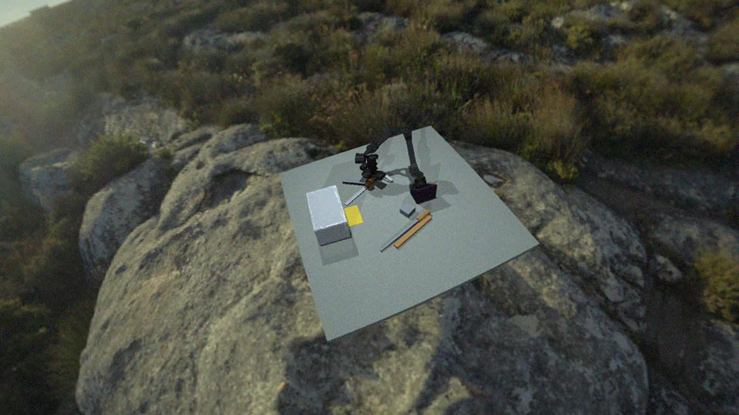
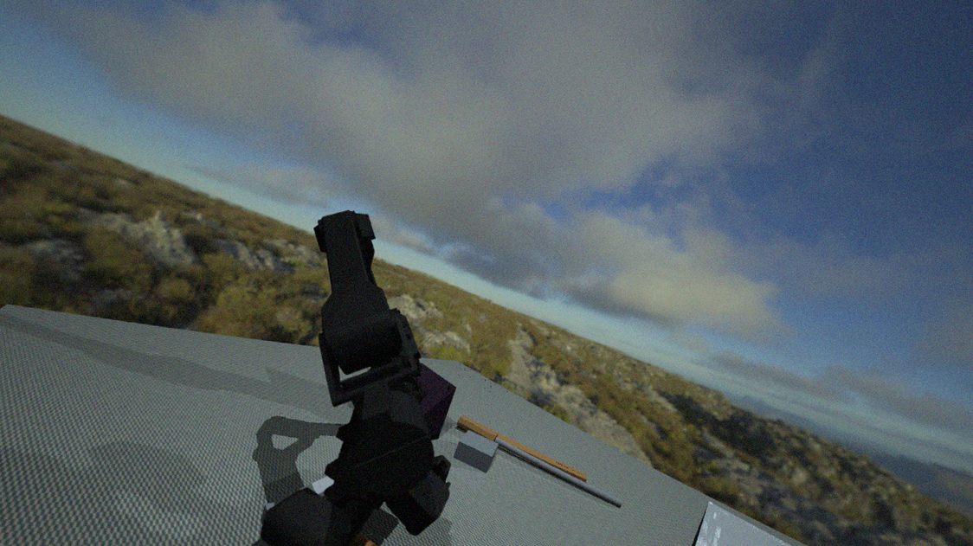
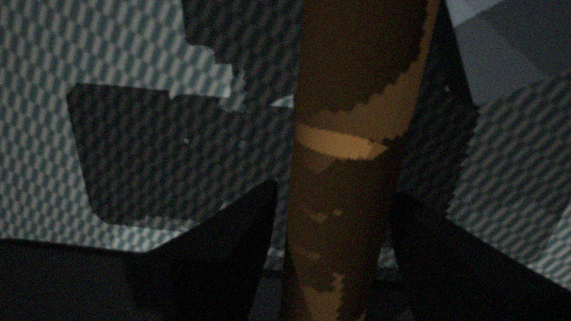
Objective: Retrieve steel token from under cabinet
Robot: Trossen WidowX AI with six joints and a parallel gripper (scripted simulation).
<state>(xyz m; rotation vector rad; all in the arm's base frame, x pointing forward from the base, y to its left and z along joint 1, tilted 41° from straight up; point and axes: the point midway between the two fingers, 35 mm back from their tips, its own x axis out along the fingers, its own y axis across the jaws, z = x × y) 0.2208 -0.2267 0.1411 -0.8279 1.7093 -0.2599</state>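
Now: gripper tip 70 mm past the small grey cube and 40 mm to the left of it. The rest, counted from my gripper tip: grey bar: 90 mm behind, 40 mm to the left; grey block: 70 mm behind, 350 mm to the left, 10 mm above; wooden stick: 20 mm behind, 500 mm to the left.
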